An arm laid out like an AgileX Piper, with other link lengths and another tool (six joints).
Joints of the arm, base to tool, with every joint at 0 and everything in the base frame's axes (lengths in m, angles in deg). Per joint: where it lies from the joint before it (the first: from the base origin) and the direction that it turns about. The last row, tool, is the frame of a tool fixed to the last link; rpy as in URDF.
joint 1: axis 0 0 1 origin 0 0 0.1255
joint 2: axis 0 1 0 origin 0 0 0
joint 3: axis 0 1 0 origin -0.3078 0 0.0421
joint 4: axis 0.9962 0 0.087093 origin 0.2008 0 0.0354
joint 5: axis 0 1 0 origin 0 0 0
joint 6: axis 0.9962 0 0.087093 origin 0.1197 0 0.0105
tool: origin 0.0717 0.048 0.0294 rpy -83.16 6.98 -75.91
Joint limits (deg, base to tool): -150..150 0..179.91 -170..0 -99.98..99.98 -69.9..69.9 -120..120
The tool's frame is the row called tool.
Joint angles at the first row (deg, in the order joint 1, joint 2, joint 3, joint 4, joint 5, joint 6):
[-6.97, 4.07, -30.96, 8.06, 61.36, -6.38]
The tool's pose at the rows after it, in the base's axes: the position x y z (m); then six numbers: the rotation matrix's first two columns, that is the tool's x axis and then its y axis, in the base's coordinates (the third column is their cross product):
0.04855 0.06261 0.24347 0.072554 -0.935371 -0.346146 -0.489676 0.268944 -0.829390
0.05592 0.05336 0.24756 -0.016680 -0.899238 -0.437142 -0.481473 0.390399 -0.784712
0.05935 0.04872 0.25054 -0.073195 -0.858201 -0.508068 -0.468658 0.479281 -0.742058
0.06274 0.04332 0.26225 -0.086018 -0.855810 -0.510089 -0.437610 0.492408 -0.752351
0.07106 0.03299 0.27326 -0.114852 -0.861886 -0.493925 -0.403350 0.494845 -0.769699
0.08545 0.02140 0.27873 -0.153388 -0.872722 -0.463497 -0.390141 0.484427 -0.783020
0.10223 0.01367 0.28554 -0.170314 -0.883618 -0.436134 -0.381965 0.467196 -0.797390
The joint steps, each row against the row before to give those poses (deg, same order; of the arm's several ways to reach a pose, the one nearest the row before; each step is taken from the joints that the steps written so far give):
[0.00, 2.06, 0.00, -0.62, -0.69, 6.38]
[0.00, 1.76, -0.17, -1.61, -0.28, 8.01]
[0.00, 0.91, -0.28, -0.34, 0.31, 5.76]
[0.00, 1.15, -1.65, -1.45, -0.93, 1.67]
[0.00, 2.29, -1.15, -3.08, -2.31, 1.89]
[0.00, 3.82, -0.01, -3.64, -3.56, 1.56]
[0.00, 4.28, 0.00, -2.57, -4.41, 0.86]

